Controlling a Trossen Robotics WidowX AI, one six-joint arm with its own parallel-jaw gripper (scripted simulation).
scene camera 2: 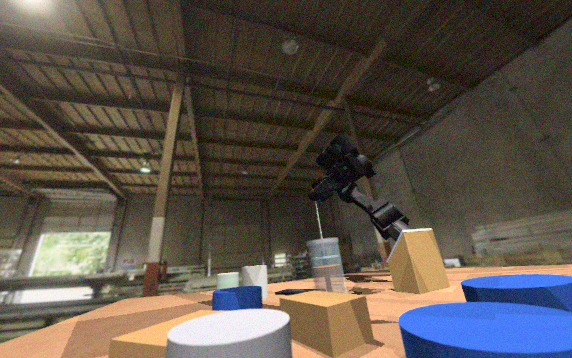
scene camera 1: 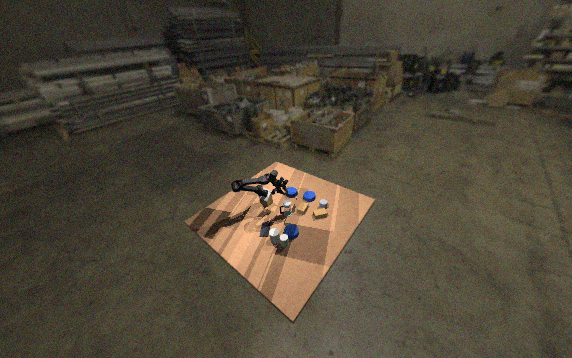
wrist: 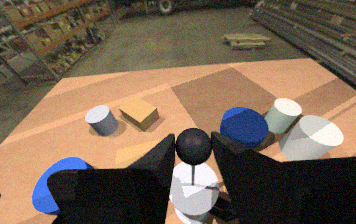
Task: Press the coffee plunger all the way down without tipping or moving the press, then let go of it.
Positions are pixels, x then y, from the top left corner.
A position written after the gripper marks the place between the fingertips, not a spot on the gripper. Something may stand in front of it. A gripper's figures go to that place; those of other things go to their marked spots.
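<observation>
The gripper (scene camera 2: 311,194) is 0.49 m from the lens, while a coffee press (scene camera 2: 327,272) sits 0.44 m from the lens. The coffee press is thus nearer to the lens than the gripper.
</observation>
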